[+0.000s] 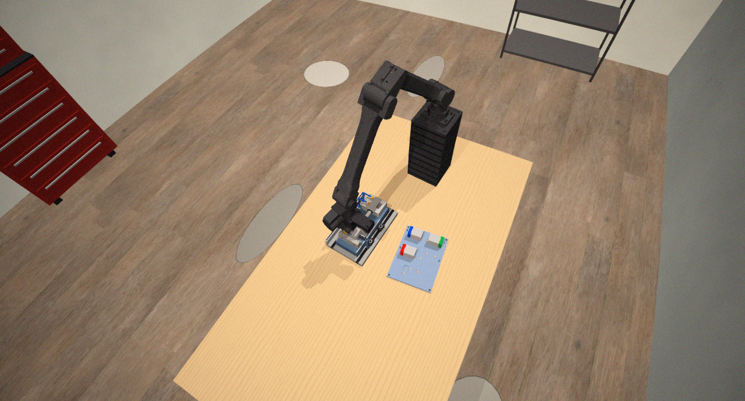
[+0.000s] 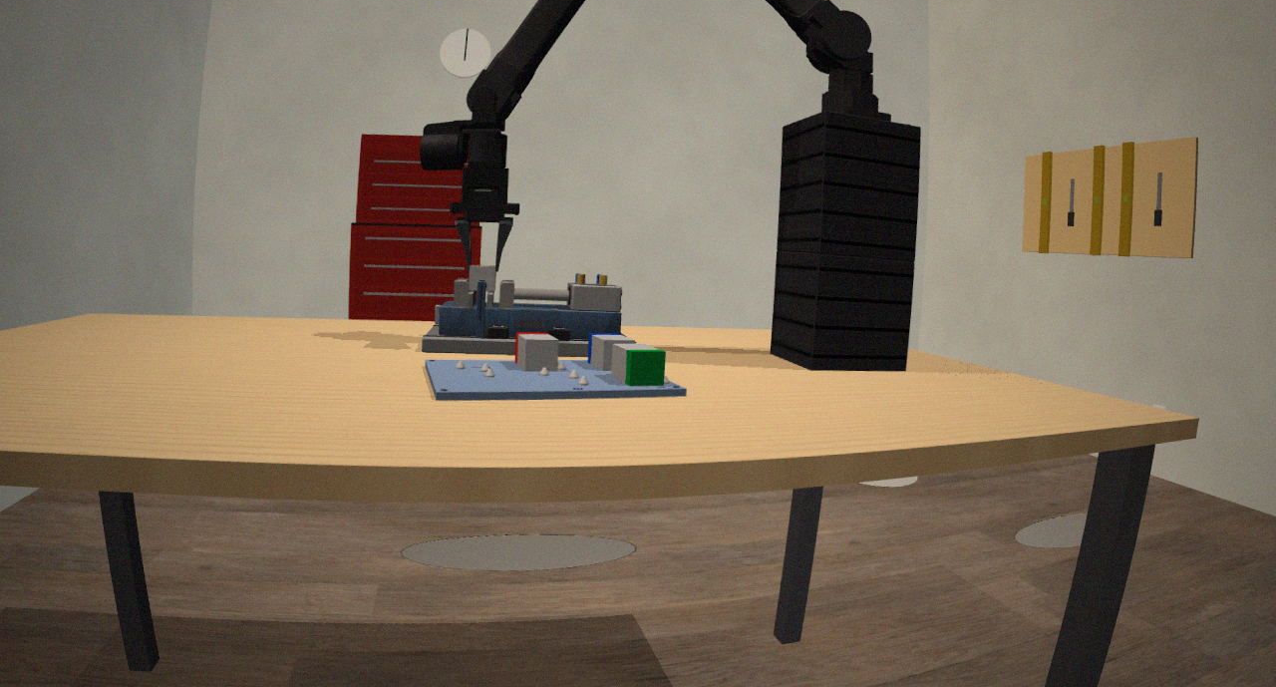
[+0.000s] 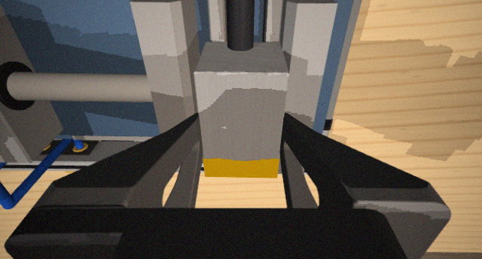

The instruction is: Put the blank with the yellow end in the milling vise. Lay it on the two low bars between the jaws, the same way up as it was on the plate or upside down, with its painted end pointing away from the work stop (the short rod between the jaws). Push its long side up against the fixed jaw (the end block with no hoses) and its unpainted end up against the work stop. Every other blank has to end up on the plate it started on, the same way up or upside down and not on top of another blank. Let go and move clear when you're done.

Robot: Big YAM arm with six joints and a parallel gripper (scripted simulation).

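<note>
My hand is 2 cm above the yellow-ended blank. The rest, counted from my hand: work stop rod: 5 cm to the left, 3 cm below; fixed jaw: 4 cm below, 3 cm ahead; moving jaw: 4 cm below, 4 cm behind.
</note>
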